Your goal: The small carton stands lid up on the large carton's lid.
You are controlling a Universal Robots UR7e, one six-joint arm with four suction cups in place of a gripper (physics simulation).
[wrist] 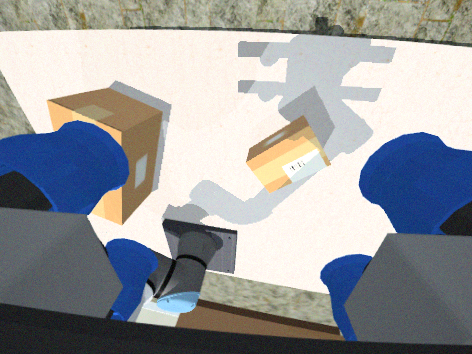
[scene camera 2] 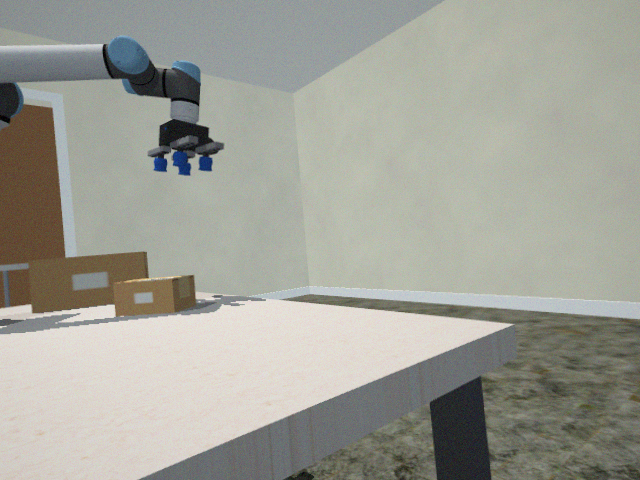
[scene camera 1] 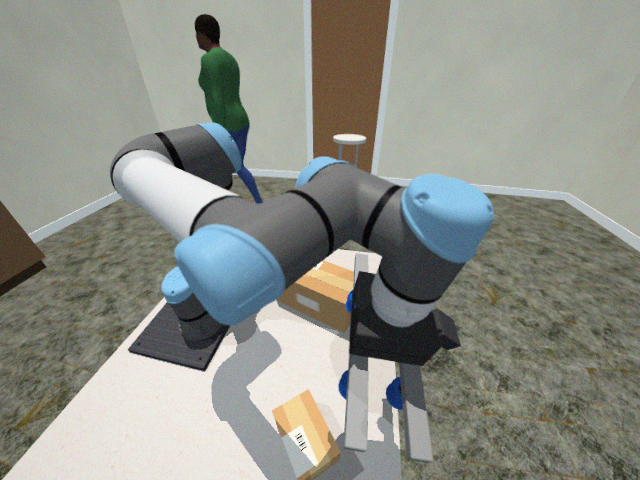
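Seen in the pictures: hand, tool point: [wrist: 238,225] [scene camera 2: 182,170]; arm's base, link origin: [wrist: 198,243] [scene camera 1: 203,321].
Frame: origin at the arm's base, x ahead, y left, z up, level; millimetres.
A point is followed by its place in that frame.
The small carton [scene camera 1: 291,413] @(y -243, x 391, z 56 mm) [scene camera 2: 144,303] @(y -305, x 389, z 4 mm) [wrist: 274,166] @(y -246, x 419, z 56 mm) stands on the table, its taped lid with a barcode label facing up. The large carton [scene camera 1: 330,299] @(y 67, x 448, z 123 mm) [scene camera 2: 56,291] @(y 132, x 283, z 34 mm) [wrist: 140,135] @(y 57, x 474, z 69 mm) stands apart from it on the table, lid up, with nothing seen on the part of its lid that shows. In scene camera 1 the arm and gripper hide part of it; in the wrist view a blue cup covers part. My gripper [scene camera 1: 373,348] @(y -210, x 546, z 345 mm) [scene camera 2: 183,164] [wrist: 240,225] @(y -210, x 546, z 345 mm) is open, its four blue suction cups facing down and empty, high above both cartons.
The pale table [scene camera 1: 129,413] @(y -301, x -61, z -22 mm) [scene camera 2: 310,356] @(y -924, x 378, z -22 mm) [wrist: 210,125] @(y -80, x 476, z -22 mm) carries the arm's dark base plate [scene camera 1: 170,341] @(y -91, x -71, z -4 mm) [wrist: 227,250] @(y -118, x -19, z -4 mm). A person in green [scene camera 1: 222,87] is beyond the arm, near a white stool [scene camera 1: 349,138] and a brown door [scene camera 1: 348,67]. A brown object [scene camera 1: 15,248] is at the left edge.
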